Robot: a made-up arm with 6 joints. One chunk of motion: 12 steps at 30 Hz.
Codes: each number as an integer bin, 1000 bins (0 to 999) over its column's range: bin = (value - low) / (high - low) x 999, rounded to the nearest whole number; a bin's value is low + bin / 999 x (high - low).
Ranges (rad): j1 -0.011..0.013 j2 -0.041..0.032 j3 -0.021..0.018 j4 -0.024..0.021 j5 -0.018..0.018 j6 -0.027..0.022
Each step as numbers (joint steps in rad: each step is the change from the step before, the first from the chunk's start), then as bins.
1 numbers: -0.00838 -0.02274 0.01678 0.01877 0.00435 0.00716
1 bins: 109 250 968 949 620 696
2 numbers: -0.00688 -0.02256 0.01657 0.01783 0.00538 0.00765
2 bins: 171 252 962 929 649 706
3 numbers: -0.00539 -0.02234 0.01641 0.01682 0.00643 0.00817
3 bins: 234 255 958 906 678 717
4 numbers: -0.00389 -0.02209 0.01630 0.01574 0.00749 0.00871
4 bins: 296 259 955 882 707 728
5 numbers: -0.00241 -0.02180 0.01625 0.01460 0.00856 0.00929
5 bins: 358 263 954 857 737 740
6 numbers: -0.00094 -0.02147 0.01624 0.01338 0.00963 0.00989
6 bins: 419 267 954 830 767 752
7 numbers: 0.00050 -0.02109 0.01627 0.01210 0.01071 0.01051
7 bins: 479 272 955 801 797 765
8 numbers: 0.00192 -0.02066 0.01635 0.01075 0.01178 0.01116
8 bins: 538 278 957 771 826 778
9 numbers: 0.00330 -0.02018 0.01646 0.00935 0.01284 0.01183
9 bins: 595 285 960 740 856 792
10 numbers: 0.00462 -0.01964 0.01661 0.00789 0.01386 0.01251
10 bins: 650 292 963 708 884 806
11 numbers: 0.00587 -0.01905 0.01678 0.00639 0.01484 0.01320
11 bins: 702 300 968 675 911 820
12 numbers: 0.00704 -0.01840 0.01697 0.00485 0.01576 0.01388
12 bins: 751 309 973 640 937 833
